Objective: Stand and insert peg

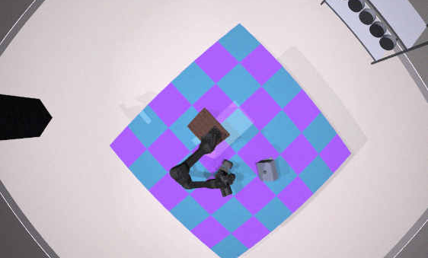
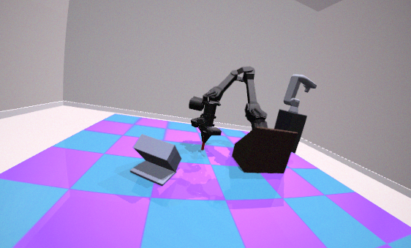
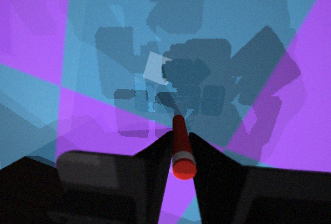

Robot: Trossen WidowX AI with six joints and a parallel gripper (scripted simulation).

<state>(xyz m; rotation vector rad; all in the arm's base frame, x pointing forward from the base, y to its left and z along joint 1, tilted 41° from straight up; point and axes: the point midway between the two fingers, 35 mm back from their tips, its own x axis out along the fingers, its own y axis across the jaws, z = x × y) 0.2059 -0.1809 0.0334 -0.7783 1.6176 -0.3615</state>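
My gripper tip is 210 mm short of the grey sloped panel, 220 mm to the right of it and 30 mm below it. Round my gripper tip: red peg 20 mm above.
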